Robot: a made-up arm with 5 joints.
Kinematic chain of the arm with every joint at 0, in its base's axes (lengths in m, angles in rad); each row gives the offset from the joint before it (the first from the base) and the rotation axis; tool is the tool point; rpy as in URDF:
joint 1: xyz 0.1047 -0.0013 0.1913 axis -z
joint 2: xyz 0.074 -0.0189 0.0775 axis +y
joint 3: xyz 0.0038 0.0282 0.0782 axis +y
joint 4: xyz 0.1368 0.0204 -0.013 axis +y
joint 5: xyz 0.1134 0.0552 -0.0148 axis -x
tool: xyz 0.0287 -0.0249 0.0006 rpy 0 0 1.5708
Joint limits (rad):
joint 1: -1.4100..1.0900
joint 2: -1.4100..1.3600
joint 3: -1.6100..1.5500
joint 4: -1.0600..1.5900
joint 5: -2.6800..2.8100
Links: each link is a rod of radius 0.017 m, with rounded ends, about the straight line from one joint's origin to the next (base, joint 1, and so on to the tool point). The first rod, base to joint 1, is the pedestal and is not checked.
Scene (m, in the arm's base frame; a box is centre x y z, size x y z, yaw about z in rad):
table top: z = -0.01
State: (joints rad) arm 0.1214 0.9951 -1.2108 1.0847 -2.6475
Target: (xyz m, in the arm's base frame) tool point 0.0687 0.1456 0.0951
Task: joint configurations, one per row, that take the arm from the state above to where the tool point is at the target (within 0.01 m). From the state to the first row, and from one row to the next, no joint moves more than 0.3 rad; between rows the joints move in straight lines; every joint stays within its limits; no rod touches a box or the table.
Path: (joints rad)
1: -0.1660 1.0863 -1.0342 1.2029 -2.6503
2: -0.4534 1.1776 -0.8576 1.3211 -2.6531
3: -0.7409 1.2688 -0.6810 1.4392 -2.6559
4: -1.0283 1.3600 -0.5044 1.5574 -2.6587

